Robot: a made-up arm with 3 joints.
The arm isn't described. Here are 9 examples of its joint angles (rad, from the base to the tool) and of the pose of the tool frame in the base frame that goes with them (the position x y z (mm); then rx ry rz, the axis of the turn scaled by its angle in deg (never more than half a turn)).
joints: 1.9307 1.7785 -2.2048
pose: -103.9 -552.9 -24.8 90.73 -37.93 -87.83
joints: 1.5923 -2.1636 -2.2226
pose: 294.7 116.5 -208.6 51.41 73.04 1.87
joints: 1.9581 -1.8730 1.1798
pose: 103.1 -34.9 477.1 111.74 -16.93 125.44
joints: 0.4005 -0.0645 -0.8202
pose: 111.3 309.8 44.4 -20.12 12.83 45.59
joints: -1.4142 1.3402 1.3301
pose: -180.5 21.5 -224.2 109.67 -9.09 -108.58
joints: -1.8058 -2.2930 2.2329
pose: 311.1 -4.1 -164.6 -45.66 67.26 10.61
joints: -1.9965 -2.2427 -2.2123
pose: 308.6 -222.0 380.0 -80.63 14.49 -73.88
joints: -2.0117 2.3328 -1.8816
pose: 31.1 169.9 630.0 -25.27 -69.89 -35.95
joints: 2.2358 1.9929 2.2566
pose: -22.3 -205.7 624.9 15.18 -74.02 13.40
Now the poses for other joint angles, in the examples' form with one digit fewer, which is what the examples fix.
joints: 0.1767 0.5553 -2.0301
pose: -362 340 -62 -38.6 -10.0 115.3
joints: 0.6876 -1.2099 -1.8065
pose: 33 413 -3 32.7 72.1 64.2
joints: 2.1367 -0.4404 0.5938
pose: 215 60 288 -123.4 -21.8 -46.6
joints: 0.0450 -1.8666 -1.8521
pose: 182 396 193 93.1 72.5 68.2
